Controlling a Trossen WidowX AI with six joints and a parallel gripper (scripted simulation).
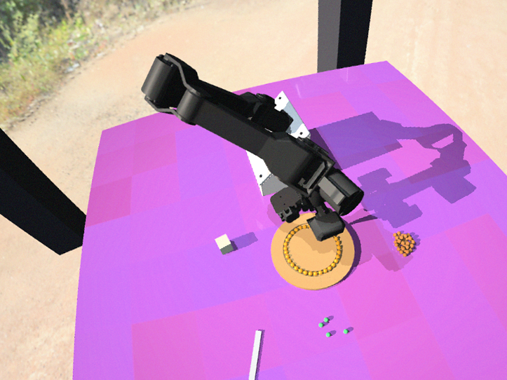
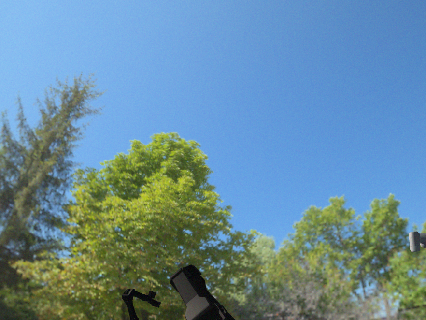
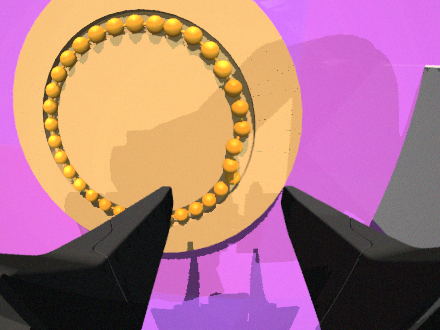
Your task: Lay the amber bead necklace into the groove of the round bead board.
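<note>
My gripper tip is now 50 mm short of the round tan bead board, 40 mm above it and 20 mm to the left of it. From my gripper tip the other things lie so: small cream cube 210 mm to the right, 50 mm behind, 30 mm below; white bar 250 mm to the right, 220 mm ahead, 50 mm below.
</note>
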